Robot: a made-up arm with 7 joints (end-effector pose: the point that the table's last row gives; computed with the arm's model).
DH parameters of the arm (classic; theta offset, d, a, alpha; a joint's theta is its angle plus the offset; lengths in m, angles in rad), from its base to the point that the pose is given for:
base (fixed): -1.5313 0 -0.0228 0
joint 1: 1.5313 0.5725 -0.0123 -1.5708
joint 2: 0 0.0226 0.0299 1.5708
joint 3: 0 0.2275 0.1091 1.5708
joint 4: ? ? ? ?
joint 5: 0 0.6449 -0.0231 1.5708
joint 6: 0 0.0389 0.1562 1.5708
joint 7: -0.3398 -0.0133 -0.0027 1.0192
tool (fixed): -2.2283 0.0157 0 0
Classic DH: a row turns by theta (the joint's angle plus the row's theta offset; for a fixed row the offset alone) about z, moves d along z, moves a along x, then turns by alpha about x.
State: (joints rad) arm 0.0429 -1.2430 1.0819 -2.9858 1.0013 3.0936 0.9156
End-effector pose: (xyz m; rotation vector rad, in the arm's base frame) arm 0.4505 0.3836 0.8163 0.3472 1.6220 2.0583
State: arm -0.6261 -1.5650 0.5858 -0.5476 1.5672 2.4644 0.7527
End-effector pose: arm -0.6999 0.6638 1.0012 2.0217 -1.3752 -1.7530
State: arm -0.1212 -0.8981 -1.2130 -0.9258 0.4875 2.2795 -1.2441
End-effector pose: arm -0.6708 -0.4302 1.2320 0.4225 1.6625 0.0464
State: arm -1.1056 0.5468 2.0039 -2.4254 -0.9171 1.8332 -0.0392
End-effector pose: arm 0.4625 0.7229 0.5645 0.7457 -2.1227 0.1712
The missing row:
joint 4: 0 -0.0055 -0.164 -1.5708
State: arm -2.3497 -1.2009 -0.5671 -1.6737 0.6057 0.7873 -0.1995
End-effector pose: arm -0.3354 0.2834 1.3792 1.3961 0.9721 1.0387
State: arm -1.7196 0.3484 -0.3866 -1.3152 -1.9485 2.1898 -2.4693
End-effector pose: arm -0.3014 -0.9103 0.8399 0.1075 -0.1607 -0.4900
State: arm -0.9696 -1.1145 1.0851 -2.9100 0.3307 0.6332 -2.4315
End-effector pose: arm 0.5408 -0.2181 0.5365 0.6955 -0.6464 -1.0635
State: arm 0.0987 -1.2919 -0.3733 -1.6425 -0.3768 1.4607 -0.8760
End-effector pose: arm -0.0873 -0.3184 1.5046 -0.1418 2.8582 0.6728
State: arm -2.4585 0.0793 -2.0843 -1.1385 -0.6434 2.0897 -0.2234
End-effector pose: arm -0.2091 0.6355 1.3795 -2.1694 2.0545 0.4932
